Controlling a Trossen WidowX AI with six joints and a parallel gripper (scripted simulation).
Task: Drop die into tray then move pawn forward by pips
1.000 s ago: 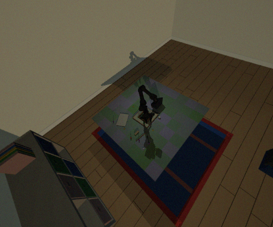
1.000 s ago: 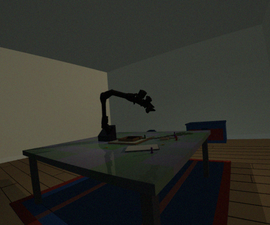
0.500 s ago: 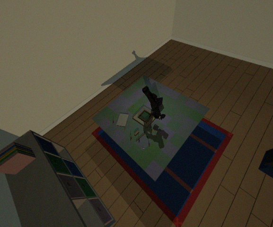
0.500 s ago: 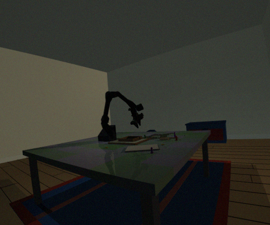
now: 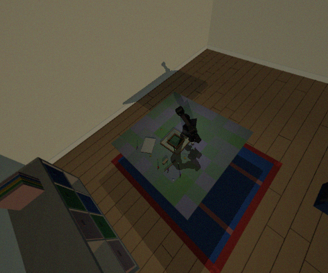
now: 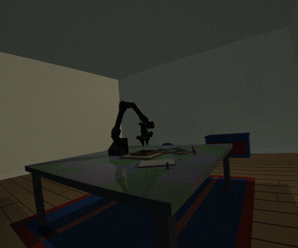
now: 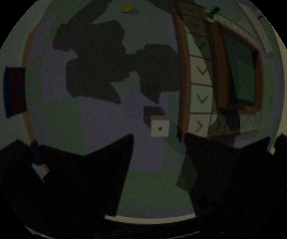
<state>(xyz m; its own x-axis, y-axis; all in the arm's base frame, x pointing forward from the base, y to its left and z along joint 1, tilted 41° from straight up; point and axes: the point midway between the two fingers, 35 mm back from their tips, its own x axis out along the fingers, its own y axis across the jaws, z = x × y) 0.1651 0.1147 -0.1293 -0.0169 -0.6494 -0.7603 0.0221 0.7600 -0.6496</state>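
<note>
My gripper tip is 40 mm above the white die. Also, from my gripper tip: green-floored dice tray (100 mm ahead, 190 mm to the right, 50 mm below); dark-green pawn (220 mm ahead, 120 mm to the right, 30 mm below); pale flat sheet (360 mm ahead, 430 mm to the right, 50 mm below).
</note>
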